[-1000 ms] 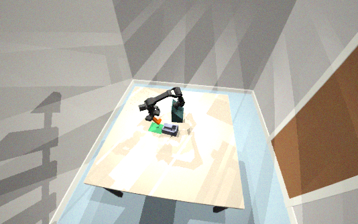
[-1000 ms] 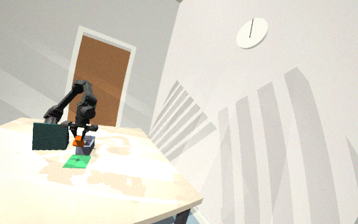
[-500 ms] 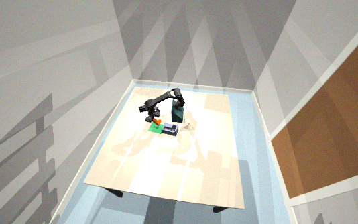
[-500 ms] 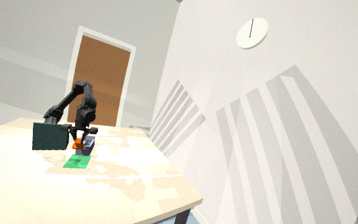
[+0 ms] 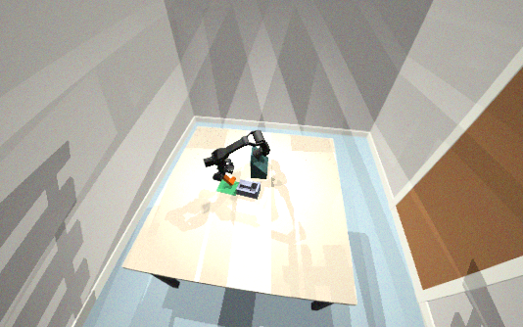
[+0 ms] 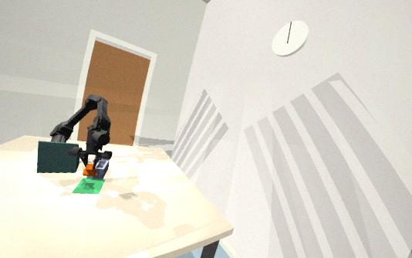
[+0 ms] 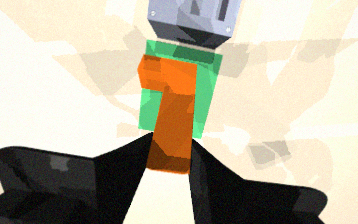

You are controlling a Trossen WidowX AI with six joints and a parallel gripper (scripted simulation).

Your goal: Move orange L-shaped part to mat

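Right now my gripper tip is 20 mm to the right of the green mat and 120 mm above it. From my gripper tip the other things lie so: orange L-shaped part: 10 mm behind, 30 mm to the left, 30 mm below.
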